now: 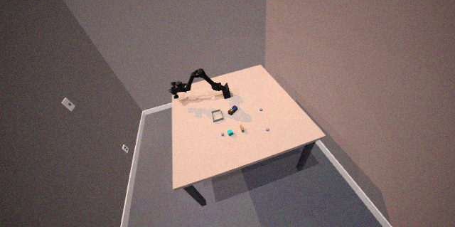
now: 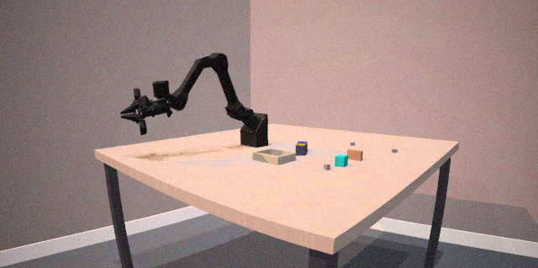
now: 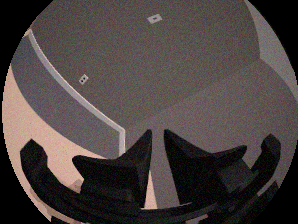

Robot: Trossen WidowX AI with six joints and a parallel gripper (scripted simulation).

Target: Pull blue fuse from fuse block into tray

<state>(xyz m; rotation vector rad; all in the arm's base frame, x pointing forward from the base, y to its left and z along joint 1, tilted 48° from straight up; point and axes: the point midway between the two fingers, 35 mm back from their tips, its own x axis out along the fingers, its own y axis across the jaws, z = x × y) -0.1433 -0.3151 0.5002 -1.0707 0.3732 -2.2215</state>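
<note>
Right now my gripper tip is 62 cm to the right of the blue fuse, 44 cm short of it and 16 cm above it. Also, from my gripper tip: teal cube 70 cm ahead, 49 cm to the left, 17 cm below; then shallow tray 44 cm ahead, 43 cm to the left, 18 cm below.
</note>
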